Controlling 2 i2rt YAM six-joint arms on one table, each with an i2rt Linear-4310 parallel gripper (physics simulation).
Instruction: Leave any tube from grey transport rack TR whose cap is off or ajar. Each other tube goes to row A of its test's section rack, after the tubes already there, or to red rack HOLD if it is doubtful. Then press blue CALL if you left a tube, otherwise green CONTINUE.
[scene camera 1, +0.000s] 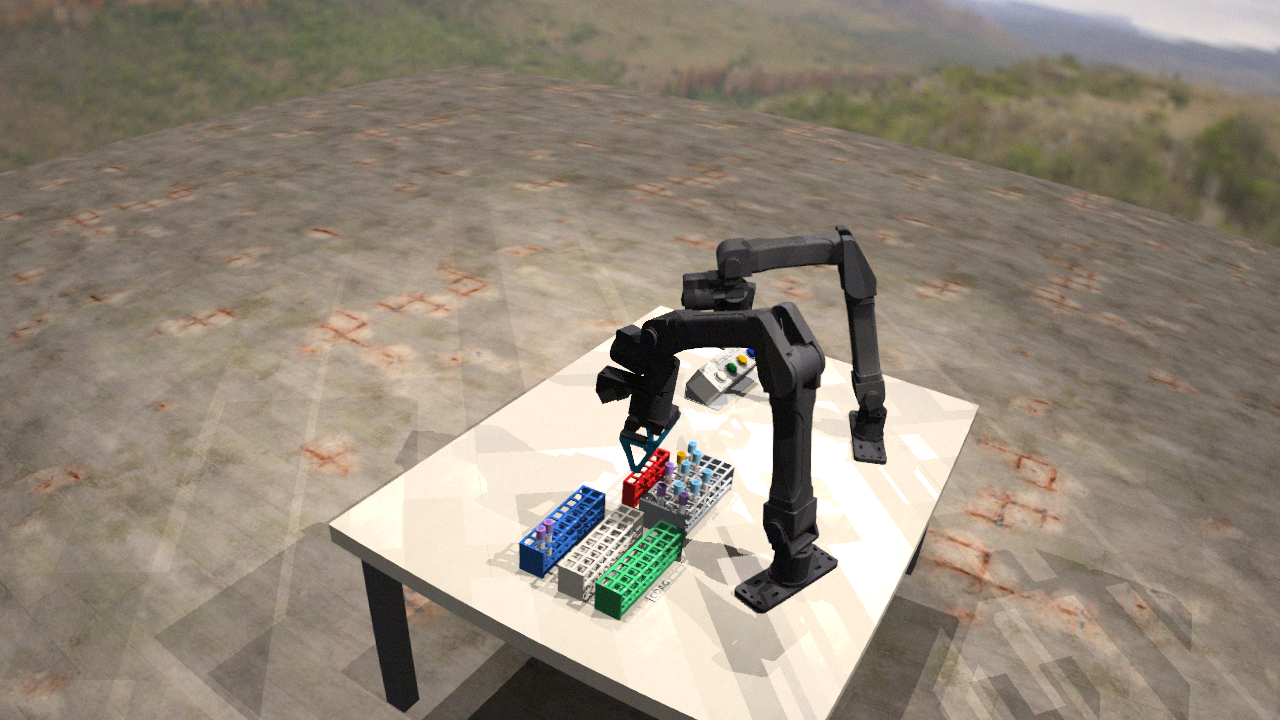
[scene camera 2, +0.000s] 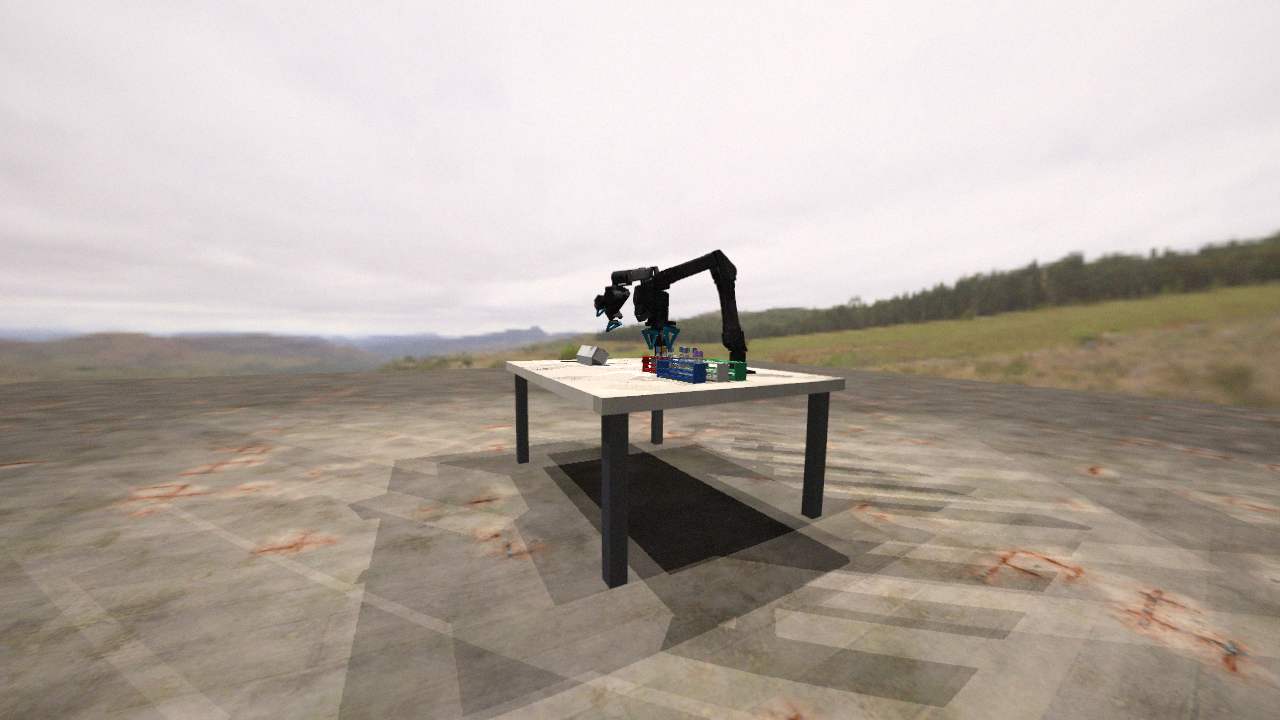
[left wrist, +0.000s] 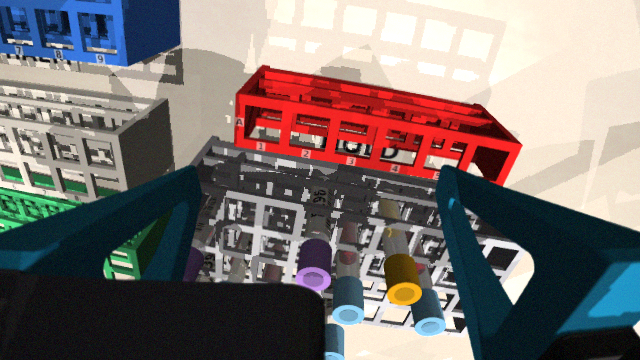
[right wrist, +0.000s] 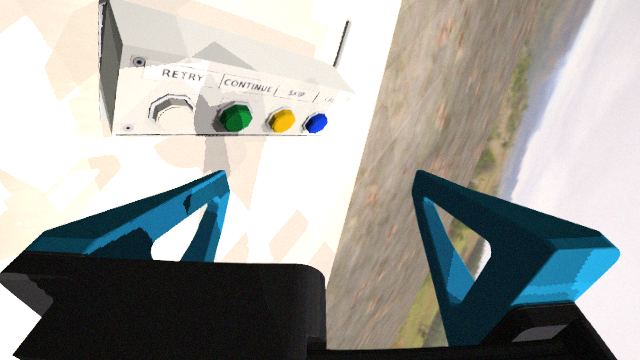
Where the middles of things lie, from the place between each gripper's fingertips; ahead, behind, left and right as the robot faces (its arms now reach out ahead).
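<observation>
The tube (left wrist: 403, 287) is 4 cm below my left hand, 5 cm behind it and 5 cm to the right of it.
Measured from my right hand, that same tube's 39 cm to the left, 13 cm below and 7 cm behind.
</observation>
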